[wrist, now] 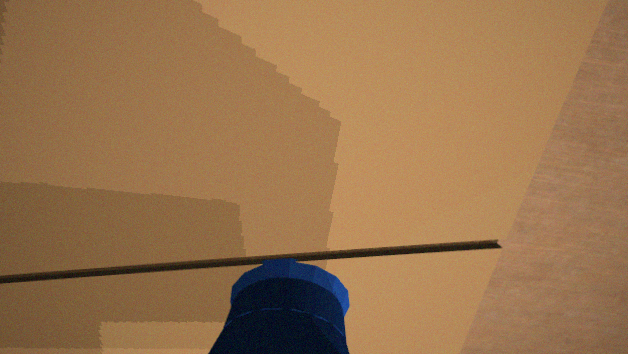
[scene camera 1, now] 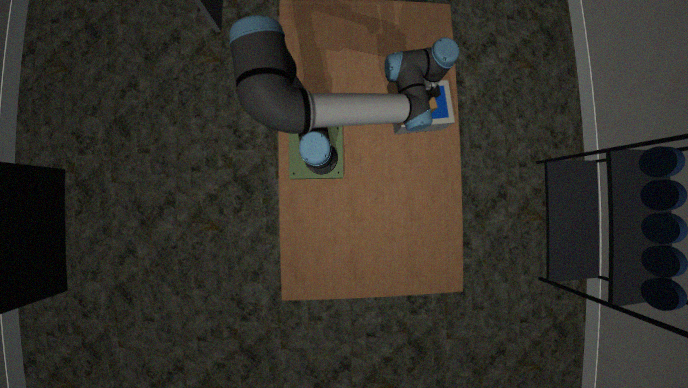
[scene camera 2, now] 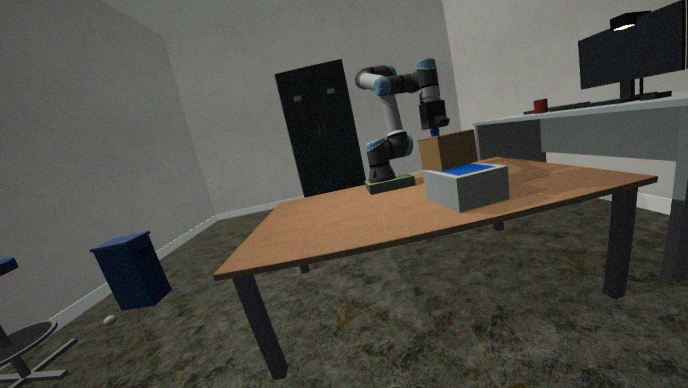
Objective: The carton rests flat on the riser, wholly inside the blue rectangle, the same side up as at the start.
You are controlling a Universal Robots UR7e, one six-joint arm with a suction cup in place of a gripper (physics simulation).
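Places are measured from the arm's base along level axes (x ahead, y right, z down), in metres.
Where they show: hand, tool point: (wrist: 294, 266); arm's base, link origin: (scene camera 2: 382, 180).
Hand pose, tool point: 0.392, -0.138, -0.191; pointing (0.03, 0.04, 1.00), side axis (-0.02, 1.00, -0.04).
Note:
Things, the pixels of their top centre, and the offset from my tool point, as dx, dy, dz. Level surfaces: height alone.
- brown carton, top centre: (wrist: 138, 271) (scene camera 1: 416, 89) (scene camera 2: 445, 133) +0.016, -0.036, -0.016
- grey riser, top centre: (scene camera 2: 460, 168) (scene camera 1: 425, 102) +0.107, -0.026, +0.118
- blue rectangle, top centre: (scene camera 2: 460, 168) (scene camera 1: 425, 102) +0.107, -0.026, +0.118
- wooden table, surface height: dz +0.238
The brown carton (scene camera 2: 447, 152) (wrist: 417, 109) hangs from my suction cup (scene camera 2: 434, 131) (wrist: 287, 282), which presses on its top face beside a dark seam. It sits upright at the far side of the grey riser (scene camera 2: 474, 190) (scene camera 1: 440, 124). I cannot tell whether it touches the riser. Most of the blue rectangle (scene camera 2: 469, 169) (scene camera 1: 442, 109) on the riser's top lies uncovered in front of the carton. In the overhead view the arm's wrist hides the cup, and only a sliver of the carton (scene camera 1: 432, 103) shows.
The riser stands near the far right corner of the wooden table (scene camera 1: 370, 217) (scene camera 2: 365, 217). The arm's green base plate (scene camera 1: 294, 169) (scene camera 2: 389, 183) is at the table's left edge. A grey desk (scene camera 2: 602, 125) stands just beyond the table.

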